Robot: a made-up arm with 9 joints. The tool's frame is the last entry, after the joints. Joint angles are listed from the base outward.
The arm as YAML. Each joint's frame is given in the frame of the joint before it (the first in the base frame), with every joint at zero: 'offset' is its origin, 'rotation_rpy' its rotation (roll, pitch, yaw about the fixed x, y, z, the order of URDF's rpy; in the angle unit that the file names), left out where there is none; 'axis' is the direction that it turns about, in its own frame. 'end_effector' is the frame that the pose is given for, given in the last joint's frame.
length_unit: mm
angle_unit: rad
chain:
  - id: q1
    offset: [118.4, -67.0, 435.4]
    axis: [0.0, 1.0, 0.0]
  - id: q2
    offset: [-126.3, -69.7, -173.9]
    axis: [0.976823, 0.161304, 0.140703]
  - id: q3
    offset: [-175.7, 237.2, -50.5]
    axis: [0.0, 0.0, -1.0]
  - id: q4
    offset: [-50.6, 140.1, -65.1]
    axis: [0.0, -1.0, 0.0]
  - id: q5
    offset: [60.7, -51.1, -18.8]
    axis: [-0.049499, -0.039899, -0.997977]
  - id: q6
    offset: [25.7, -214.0, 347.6]
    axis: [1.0, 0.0, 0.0]
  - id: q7
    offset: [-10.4, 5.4, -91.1]
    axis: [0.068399, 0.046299, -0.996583]
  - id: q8
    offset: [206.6, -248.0, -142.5]
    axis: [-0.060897, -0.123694, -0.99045]
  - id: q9
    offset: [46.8, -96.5, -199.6]
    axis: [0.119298, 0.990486, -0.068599]
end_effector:
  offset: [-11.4, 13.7, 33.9]
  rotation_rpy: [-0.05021, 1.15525, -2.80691]
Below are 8 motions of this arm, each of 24 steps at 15 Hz.
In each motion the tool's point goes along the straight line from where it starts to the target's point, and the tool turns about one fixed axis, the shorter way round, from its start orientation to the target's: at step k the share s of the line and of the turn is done. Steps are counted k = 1, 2, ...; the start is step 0. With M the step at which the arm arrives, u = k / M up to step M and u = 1 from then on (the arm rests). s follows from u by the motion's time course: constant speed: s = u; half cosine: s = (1 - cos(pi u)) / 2; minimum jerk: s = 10 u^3 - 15 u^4 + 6 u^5.
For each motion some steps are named. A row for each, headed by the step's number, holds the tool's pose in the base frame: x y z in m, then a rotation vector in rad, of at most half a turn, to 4 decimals.
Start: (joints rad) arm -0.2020 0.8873 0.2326 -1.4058 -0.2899 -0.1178 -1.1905 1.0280 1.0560
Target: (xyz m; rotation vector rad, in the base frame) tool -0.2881 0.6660 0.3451 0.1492 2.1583 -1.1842
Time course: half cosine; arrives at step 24
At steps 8, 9, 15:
8: -0.2346 0.5347 0.0440 -0.8779 1.7981 -1.5117
9: -0.2388 0.5450 0.0676 -0.7995 1.8380 -1.4940
15: -0.2661 0.6120 0.2212 -0.2779 2.0501 -1.3447

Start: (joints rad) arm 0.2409 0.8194 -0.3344 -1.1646 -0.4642 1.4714 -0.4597 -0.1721 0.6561
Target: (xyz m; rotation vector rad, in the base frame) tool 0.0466 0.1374 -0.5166 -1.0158 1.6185 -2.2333
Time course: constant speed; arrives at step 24
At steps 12, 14, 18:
12: -0.0768 0.3721 0.0267 1.1772 -2.3980 1.4316
14: -0.0562 0.3330 -0.0639 1.1871 -2.3377 1.6221
18: -0.0151 0.2548 -0.2450 -1.1568 2.1152 -1.9408

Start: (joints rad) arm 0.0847 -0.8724 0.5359 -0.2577 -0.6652 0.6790 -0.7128 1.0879 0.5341
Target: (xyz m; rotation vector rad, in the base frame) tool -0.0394 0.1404 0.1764 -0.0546 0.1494 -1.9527
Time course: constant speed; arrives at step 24
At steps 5, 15, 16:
5: 0.1973 -0.1267 -0.0395 0.8734 0.1848 -2.9610
15: 0.0727 0.0139 0.0741 0.3371 0.1705 -2.4600
16: 0.0603 0.0280 0.0855 0.2898 0.1685 -2.4058

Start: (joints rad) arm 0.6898 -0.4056 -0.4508 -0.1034 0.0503 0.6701 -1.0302 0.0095 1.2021
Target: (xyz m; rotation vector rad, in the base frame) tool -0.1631 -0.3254 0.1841 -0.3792 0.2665 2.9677
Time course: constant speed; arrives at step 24
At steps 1, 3, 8, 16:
1: -0.0894 0.3140 0.0023 -0.9175 1.1153 -1.7376
3: -0.0958 0.2584 0.0181 -0.8418 1.0399 -1.9107
8: -0.1118 0.1194 0.0576 -0.6201 0.8142 -2.3191
16: -0.1375 -0.1030 0.1209 -0.1662 0.3370 -2.8732

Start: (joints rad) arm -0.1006 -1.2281 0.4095 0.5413 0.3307 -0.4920 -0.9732 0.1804 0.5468
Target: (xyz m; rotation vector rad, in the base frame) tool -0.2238 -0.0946 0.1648 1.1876 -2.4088 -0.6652
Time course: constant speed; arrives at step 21
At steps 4, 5, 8, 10, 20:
4: -0.1876 -0.1308 0.4079 0.9090 -2.0786 -1.5288
5: -0.1897 -0.1287 0.3936 0.9283 -2.1045 -1.4820
8: -0.1961 -0.1223 0.3507 0.9842 -2.1774 -1.3381
10: -0.2003 -0.1180 0.3221 1.0197 -2.2221 -1.2396
20: -0.2217 -0.0967 0.1791 1.1743 -2.3961 -0.7194

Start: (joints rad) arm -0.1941 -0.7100 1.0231 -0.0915 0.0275 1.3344 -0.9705 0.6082 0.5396
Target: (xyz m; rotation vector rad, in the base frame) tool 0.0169 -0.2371 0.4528 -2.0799 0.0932 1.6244
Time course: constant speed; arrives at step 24
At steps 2, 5, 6, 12, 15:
2: 0.2195 -0.1748 0.4026 -2.5837 -0.5185 1.4642
5: 0.1919 -0.1833 0.4094 -2.5210 -0.4287 1.4961
6: 0.1826 -0.1861 0.4117 -2.4996 -0.3992 1.5059
12: 0.1274 -0.2031 0.4254 -2.3666 -0.2270 1.5576
15: 0.0998 -0.2116 0.4323 -2.2973 -0.1439 1.5787

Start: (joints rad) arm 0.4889 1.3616 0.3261 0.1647 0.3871 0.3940 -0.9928 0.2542 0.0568
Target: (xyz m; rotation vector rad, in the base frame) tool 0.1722 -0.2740 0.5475 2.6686 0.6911 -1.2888
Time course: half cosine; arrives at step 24
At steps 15, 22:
15: 0.1244 -0.2091 0.4534 -2.2993 -1.0086 1.5243
22: 0.1696 -0.2704 0.5423 2.6695 0.7152 -1.3131

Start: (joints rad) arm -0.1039 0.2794 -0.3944 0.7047 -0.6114 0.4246 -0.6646 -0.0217 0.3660
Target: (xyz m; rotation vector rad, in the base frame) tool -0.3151 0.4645 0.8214 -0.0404 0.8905 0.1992
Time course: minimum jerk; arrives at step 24
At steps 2, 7, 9, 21, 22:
2: 0.0593 0.3803 0.5621 1.0454 0.9309 -0.5476
7: 0.0039 0.3928 0.6005 0.8856 0.9417 -0.4345
9: -0.0424 0.4032 0.6325 0.7517 0.9460 -0.3406
21: -0.3091 0.4631 0.8172 -0.0228 0.8932 0.1875
22: -0.3132 0.4641 0.8201 -0.0348 0.8914 0.1955

